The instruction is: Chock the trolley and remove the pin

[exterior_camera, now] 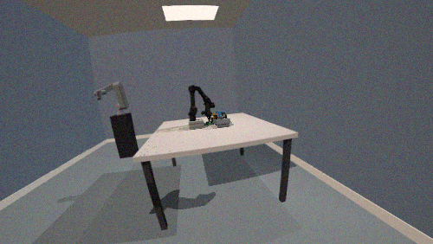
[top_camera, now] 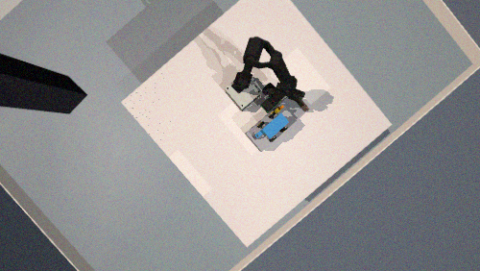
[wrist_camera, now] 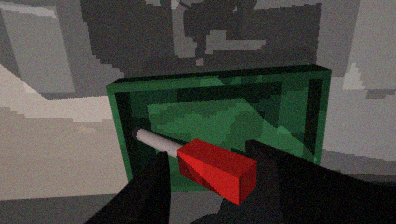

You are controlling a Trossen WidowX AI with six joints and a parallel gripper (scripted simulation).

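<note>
The red-headed stop pin lies 10 mm to the right of my gripper tip and 10 mm below it. Also, from my gripper tip: grey ramp (110 mm ahead, 110 mm to the right, 10 mm above); then yellow chock (60 mm ahead, 20 mm to the right, 40 mm above); then green tray (10 mm to the left, 50 mm below).
</note>
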